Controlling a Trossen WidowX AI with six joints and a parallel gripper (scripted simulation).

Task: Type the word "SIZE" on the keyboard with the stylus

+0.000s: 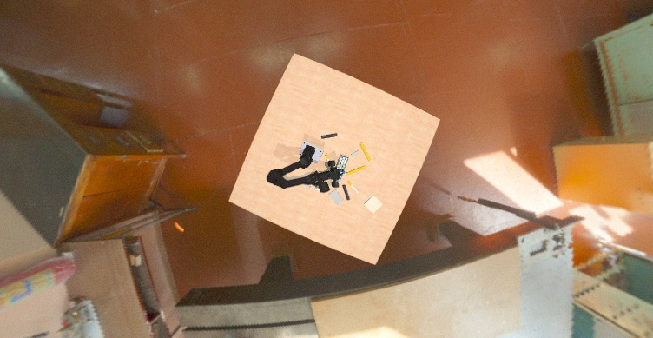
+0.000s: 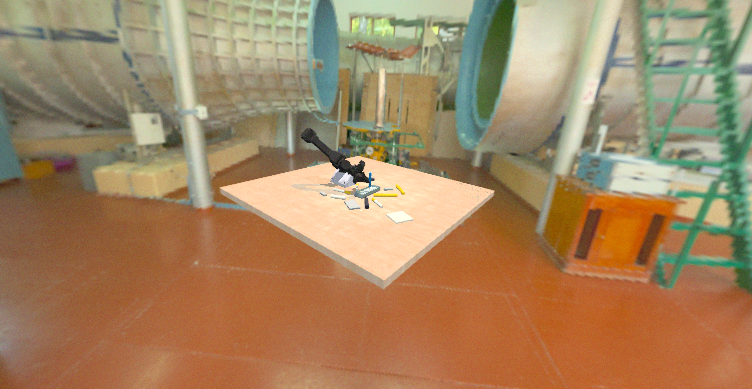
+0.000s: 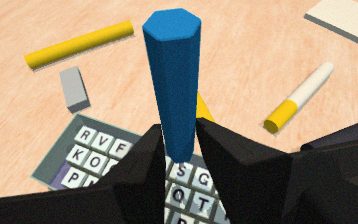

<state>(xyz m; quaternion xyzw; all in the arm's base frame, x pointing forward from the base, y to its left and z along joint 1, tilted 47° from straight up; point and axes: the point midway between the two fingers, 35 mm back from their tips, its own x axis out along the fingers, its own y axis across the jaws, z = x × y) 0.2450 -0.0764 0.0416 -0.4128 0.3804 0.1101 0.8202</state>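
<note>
My gripper tip is now 70 mm above the I key, 40 mm to the left of it and 20 mm past it. From my gripper tip the other things lie so: grey block (150 mm to the left, 80 mm below, 50 mm ahead); blue stylus (20 mm below); Z key (70 mm below, 40 mm to the right).
</note>
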